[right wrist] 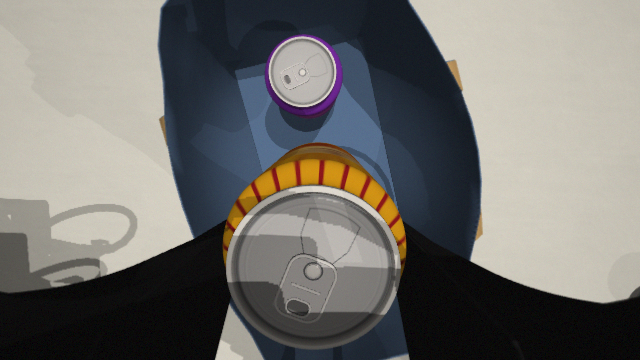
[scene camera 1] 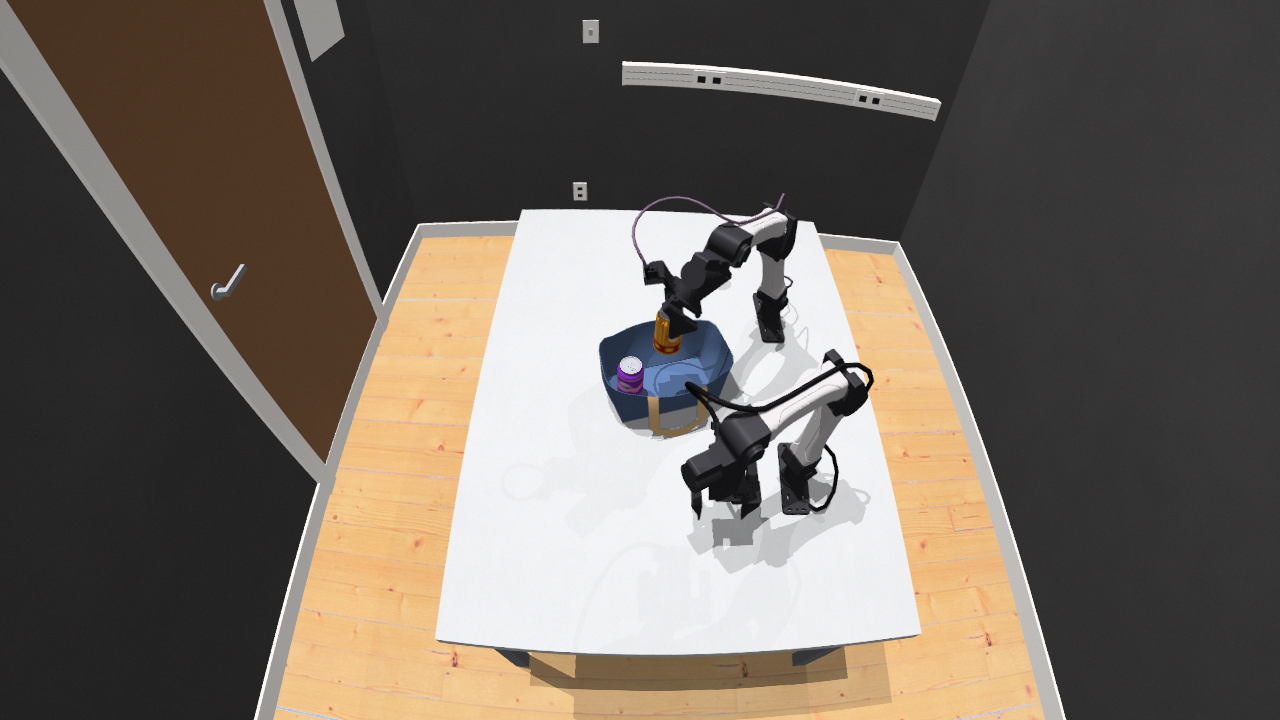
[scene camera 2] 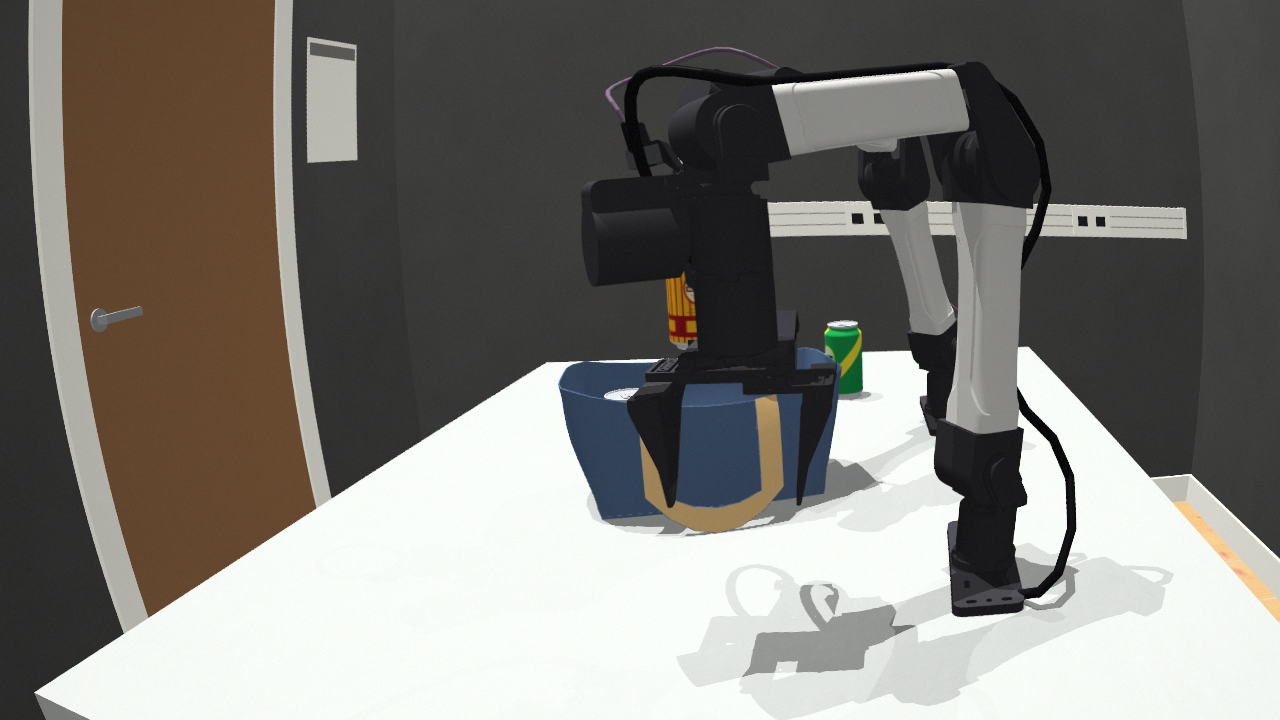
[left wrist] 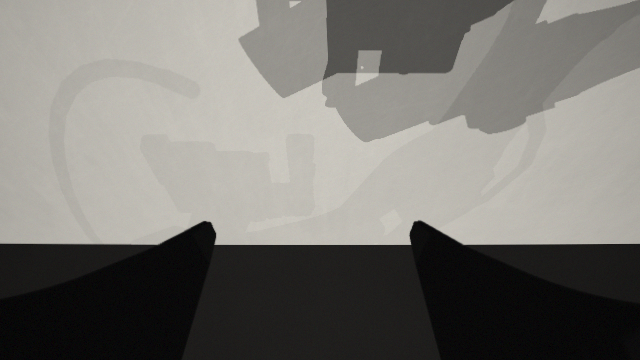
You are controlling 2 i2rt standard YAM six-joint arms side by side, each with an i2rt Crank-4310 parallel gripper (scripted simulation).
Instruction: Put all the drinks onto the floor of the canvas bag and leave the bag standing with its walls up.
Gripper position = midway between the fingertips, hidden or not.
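Observation:
A blue canvas bag (scene camera 2: pixel 742 450) is visible, also the blue canvas bag (scene camera 1: pixel 707 343) and the blue canvas bag (right wrist: pixel 430 141). The left gripper (scene camera 2: pixel 735 505) can be seen, also the left gripper (scene camera 1: pixel 720 517) and the left gripper (left wrist: pixel 312 226). The right gripper (scene camera 1: pixel 668 326) is visible too, likewise the right gripper (right wrist: pixel 316 220).

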